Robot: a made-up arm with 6 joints. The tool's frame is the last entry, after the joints. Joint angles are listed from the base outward.
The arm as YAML. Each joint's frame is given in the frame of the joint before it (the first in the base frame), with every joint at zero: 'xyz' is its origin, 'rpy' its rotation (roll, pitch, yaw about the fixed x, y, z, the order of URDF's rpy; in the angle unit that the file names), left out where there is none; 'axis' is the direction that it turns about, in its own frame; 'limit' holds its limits. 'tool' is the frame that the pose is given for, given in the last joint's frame.
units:
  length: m
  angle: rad
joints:
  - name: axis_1
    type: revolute
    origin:
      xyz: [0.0, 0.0, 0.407]
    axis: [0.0, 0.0, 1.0]
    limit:
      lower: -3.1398
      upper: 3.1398
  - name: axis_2
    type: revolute
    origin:
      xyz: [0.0, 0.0, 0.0]
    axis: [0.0, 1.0, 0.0]
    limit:
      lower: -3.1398
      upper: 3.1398
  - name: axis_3
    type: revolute
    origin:
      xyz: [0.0, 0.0, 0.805]
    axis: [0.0, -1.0, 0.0]
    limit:
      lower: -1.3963
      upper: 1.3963
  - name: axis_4
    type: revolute
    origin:
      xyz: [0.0, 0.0, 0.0]
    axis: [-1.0, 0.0, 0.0]
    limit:
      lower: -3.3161
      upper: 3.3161
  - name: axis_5
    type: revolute
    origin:
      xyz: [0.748, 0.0, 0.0]
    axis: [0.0, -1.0, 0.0]
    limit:
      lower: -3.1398
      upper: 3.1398
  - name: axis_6
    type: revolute
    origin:
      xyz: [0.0, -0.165, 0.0]
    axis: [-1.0, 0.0, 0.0]
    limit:
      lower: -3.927
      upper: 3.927
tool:
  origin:
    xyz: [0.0, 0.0, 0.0]
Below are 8 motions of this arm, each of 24 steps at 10 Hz.
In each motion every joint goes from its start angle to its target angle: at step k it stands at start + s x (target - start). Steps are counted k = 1, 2, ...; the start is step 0. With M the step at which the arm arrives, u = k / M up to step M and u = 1 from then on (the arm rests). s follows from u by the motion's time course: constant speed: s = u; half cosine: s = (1 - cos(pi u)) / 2; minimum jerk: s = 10 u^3 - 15 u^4 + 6 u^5.
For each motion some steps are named. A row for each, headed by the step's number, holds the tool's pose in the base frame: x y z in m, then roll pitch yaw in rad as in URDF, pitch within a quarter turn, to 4 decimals.
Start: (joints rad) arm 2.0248 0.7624 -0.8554 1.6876 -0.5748 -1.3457
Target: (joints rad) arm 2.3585 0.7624 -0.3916 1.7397 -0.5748 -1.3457
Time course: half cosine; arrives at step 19
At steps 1, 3, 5, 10, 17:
1: -0.3200 0.6081 0.2347 -1.8765 0.9996 0.5057
3: -0.3397 0.6187 0.2382 -1.8308 0.9980 0.5647
5: -0.3781 0.6370 0.2460 -1.7454 0.9919 0.6754
10: -0.5335 0.6844 0.2898 -1.4503 0.9373 1.0651
17: -0.7217 0.6924 0.3654 -1.1859 0.8272 1.4356

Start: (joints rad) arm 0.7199 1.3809 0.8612 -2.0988 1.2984 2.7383
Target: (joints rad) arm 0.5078 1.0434 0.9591 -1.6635 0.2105 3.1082
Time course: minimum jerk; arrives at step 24
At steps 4, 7, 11, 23, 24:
4: 0.9870 0.9594 0.0811 -1.5873 0.5903 -0.8074
7: 1.0270 0.9386 0.1389 -1.4985 0.5805 -0.6360
11: 1.1110 0.8796 0.2765 -1.3601 0.4749 -0.2764
23: 1.2395 0.7075 0.5851 -1.4639 0.1022 0.2965
24: 1.2396 0.7073 0.5855 -1.4643 0.1018 0.2971

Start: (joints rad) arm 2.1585 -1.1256 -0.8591 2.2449 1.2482 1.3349
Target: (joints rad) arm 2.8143 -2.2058 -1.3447 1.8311 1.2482 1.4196
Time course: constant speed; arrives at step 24
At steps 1, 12, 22, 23, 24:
1: -0.0463 -0.1091 1.0606 2.8310 0.4822 -3.0857
12: 0.1513 -0.2100 0.8550 2.6415 0.1928 -2.7561
22: 0.2494 -0.1518 0.6409 2.4488 -0.0403 -2.3845
23: 0.2519 -0.1415 0.6206 2.4275 -0.0612 -2.3436
24: 0.2530 -0.1308 0.6008 2.4058 -0.0815 -2.3020

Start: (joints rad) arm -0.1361 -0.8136 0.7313 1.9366 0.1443 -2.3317
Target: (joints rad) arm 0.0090 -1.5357 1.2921 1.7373 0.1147 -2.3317
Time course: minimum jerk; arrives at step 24
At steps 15, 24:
15: -1.4686 0.0817 0.9297 -2.5045 -0.6880 2.9553
24: -1.5664 0.0132 0.5114 -2.5093 -0.3307 3.0310

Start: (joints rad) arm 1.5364 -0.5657 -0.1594 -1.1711 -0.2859 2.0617
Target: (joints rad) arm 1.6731 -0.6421 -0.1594 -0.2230 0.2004 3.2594
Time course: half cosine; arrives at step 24
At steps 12, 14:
12: 0.1175 0.2679 1.2956 -1.9759 -0.4115 1.6347
14: 0.1255 0.2546 1.3128 -2.2357 -0.4713 1.6101

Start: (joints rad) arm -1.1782 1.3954 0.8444 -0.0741 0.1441 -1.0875
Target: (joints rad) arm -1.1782 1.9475 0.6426 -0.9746 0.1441 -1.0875
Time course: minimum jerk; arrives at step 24
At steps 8, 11, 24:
8: 0.3667 -1.3020 -0.0648 1.3241 0.5696 -1.2226
11: 0.3340 -1.1941 -0.2576 1.4803 0.7379 -1.2635
24: 0.2256 -0.7869 -0.6467 1.7400 1.2045 -1.5164

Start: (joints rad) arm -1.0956 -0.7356 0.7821 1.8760 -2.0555 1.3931
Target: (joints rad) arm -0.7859 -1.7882 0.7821 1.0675 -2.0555 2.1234
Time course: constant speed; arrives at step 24
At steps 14, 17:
14: -0.8273 1.0303 1.1304 -1.2331 0.3221 -2.0828
17: -0.9307 1.0491 0.9531 -1.2292 0.2109 -1.9369

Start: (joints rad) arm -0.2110 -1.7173 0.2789 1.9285 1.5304 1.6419
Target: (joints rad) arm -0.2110 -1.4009 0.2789 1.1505 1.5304 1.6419
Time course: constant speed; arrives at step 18
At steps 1, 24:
1: -1.2009 0.3094 0.9279 1.1077 -0.1603 1.0852
24: -1.0159 0.1487 1.2703 1.4002 0.0042 1.7819

